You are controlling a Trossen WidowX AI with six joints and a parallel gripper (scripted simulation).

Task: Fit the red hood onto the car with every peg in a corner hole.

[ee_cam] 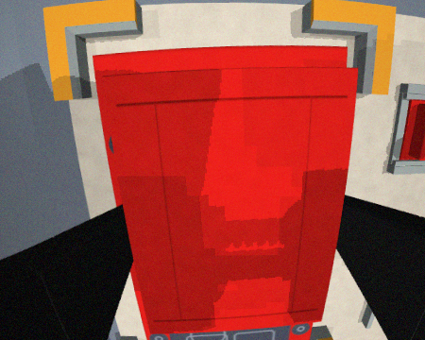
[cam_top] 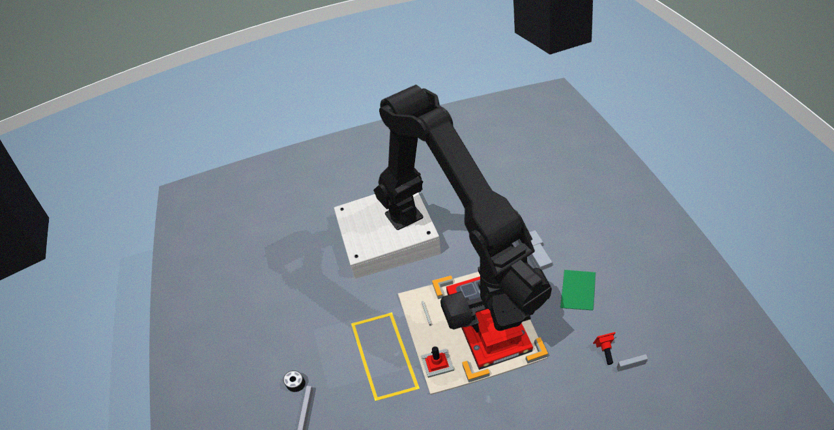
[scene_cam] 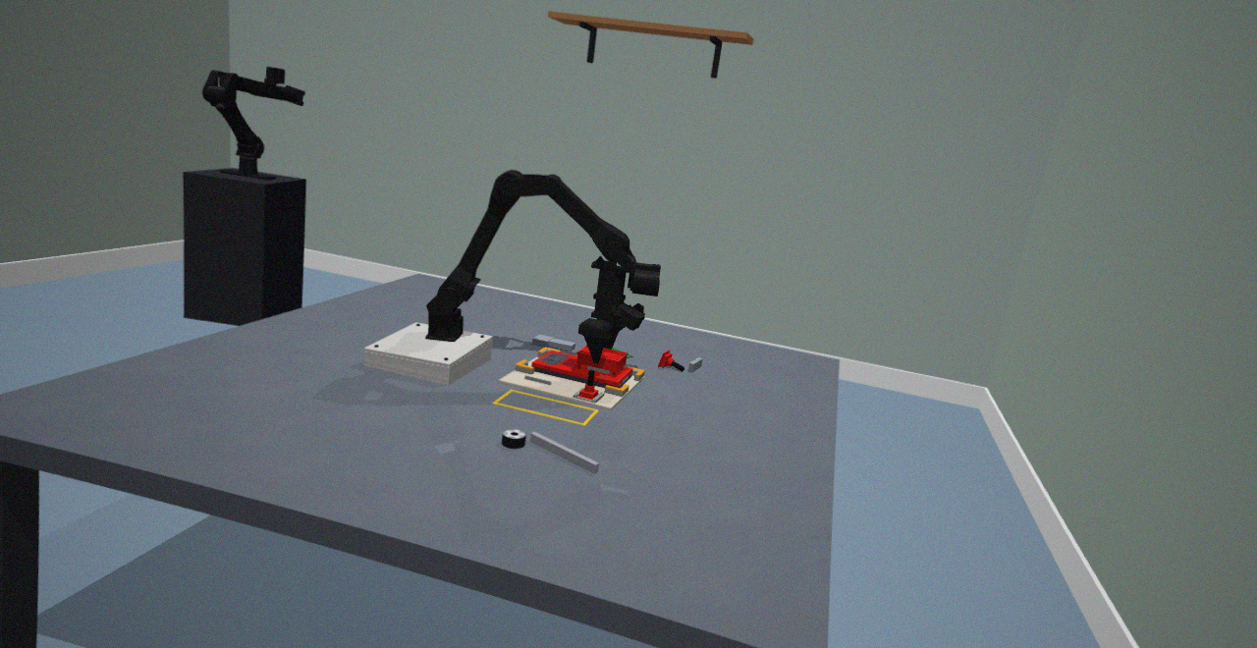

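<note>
The red hood is 1 cm above my gripper tip. Also, from my gripper tip: grey engine block 2 cm below; green plate 21 cm to the left, 5 cm below; wheel 10 cm behind, 38 cm to the right, 4 cm below.
</note>
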